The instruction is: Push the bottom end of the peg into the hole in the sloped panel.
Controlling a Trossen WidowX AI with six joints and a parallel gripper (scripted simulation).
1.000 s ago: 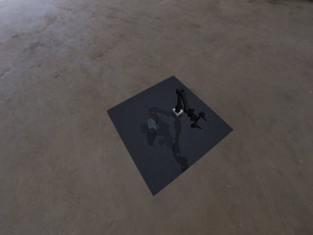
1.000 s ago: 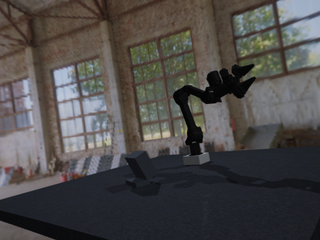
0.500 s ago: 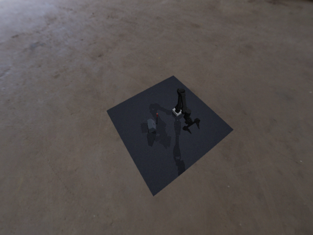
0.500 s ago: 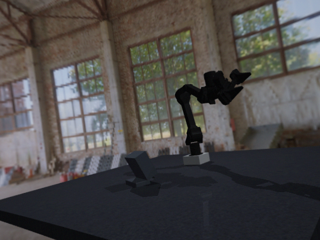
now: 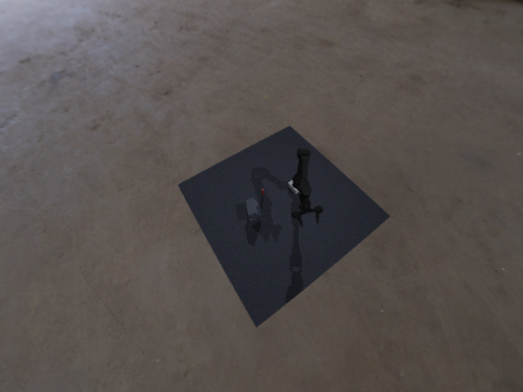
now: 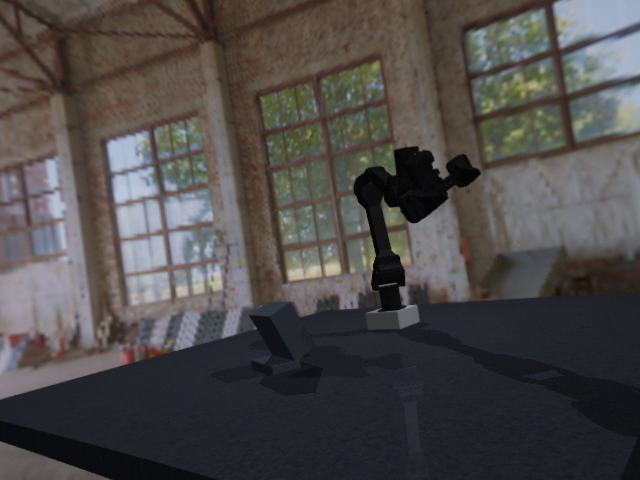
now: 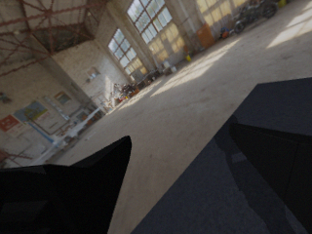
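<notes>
Now: gripper tip 49 cm to the left of the red peg, 26 cm above it and 7 cm past it. Also, from my gripper tip: sloped panel: 42 cm to the right, 24 cm below, 10 cm ahead.
</notes>
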